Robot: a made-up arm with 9 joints.
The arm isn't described. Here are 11 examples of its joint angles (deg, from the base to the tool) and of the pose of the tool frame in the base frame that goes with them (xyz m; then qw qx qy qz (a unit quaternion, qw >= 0)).
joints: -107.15 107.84 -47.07 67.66 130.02 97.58 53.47 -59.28 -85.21
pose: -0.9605 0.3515 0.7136 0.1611 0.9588 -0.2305 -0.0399
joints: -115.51 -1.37 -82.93 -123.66 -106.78 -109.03 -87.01 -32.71 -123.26
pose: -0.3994 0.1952 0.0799 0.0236 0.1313 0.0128 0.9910
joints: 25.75 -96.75 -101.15 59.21 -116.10 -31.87 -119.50 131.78 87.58
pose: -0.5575 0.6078 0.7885 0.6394 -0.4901 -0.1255 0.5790
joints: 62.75 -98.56 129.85 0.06 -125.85 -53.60 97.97 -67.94 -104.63
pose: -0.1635 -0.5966 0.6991 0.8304 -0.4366 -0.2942 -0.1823
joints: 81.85 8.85 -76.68 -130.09 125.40 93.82 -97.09 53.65 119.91
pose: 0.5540 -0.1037 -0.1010 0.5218 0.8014 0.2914 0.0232
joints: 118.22 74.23 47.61 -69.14 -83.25 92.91 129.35 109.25 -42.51
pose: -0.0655 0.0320 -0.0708 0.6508 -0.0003 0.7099 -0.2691
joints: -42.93 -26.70 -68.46 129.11 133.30 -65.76 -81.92 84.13 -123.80
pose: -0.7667 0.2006 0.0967 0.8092 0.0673 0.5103 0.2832
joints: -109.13 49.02 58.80 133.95 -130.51 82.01 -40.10 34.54 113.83
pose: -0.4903 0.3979 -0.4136 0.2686 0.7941 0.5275 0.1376
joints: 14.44 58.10 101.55 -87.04 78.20 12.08 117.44 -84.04 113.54
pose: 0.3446 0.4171 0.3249 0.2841 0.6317 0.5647 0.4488
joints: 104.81 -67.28 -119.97 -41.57 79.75 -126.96 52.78 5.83 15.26
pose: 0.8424 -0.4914 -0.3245 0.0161 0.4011 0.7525 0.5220
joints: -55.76 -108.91 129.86 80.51 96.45 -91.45 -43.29 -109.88 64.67
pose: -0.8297 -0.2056 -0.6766 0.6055 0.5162 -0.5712 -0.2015
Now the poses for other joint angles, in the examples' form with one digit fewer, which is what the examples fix.
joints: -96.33 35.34 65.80 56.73 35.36 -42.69 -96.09 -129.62 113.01
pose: -1.120 -0.064 0.880 0.753 -0.293 -0.587 0.048
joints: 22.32 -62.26 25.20 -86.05 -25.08 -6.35 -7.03 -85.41 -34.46
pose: -0.371 0.587 0.678 0.122 0.955 -0.265 -0.051
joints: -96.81 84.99 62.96 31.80 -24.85 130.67 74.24 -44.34 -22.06
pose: -1.305 0.615 0.615 0.708 0.588 -0.113 -0.375
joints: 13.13 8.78 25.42 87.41 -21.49 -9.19 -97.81 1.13 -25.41
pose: 0.763 -0.148 1.185 0.066 -0.386 0.784 0.482
